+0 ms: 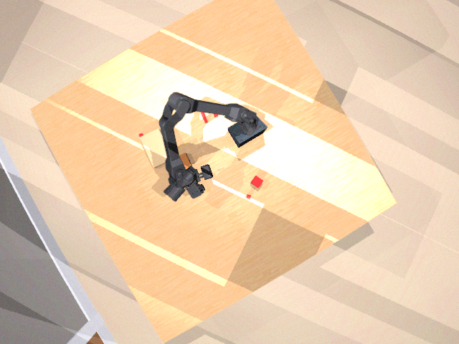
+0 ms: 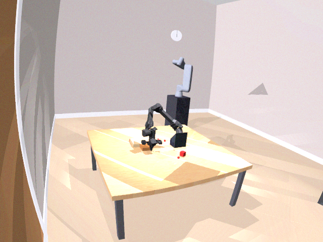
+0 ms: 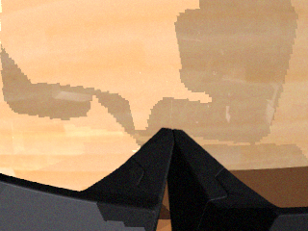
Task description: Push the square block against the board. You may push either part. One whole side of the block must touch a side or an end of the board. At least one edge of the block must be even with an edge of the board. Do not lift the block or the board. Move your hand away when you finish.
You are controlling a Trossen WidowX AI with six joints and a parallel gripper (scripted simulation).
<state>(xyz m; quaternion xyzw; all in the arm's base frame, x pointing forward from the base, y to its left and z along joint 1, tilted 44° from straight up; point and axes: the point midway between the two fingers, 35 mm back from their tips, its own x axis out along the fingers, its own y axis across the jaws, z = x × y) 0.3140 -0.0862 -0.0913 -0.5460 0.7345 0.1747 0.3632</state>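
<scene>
My gripper tip is 7 cm to the left of the square block, 1 cm below it and 1 cm short of it. From my gripper tip the other things lie so: red stick (22 cm behind, 20 cm to the right); then board (21 cm to the right, 4 cm ahead, 1 cm above); then red cube (21 cm behind, 20 cm to the left, 1 cm above).
</scene>
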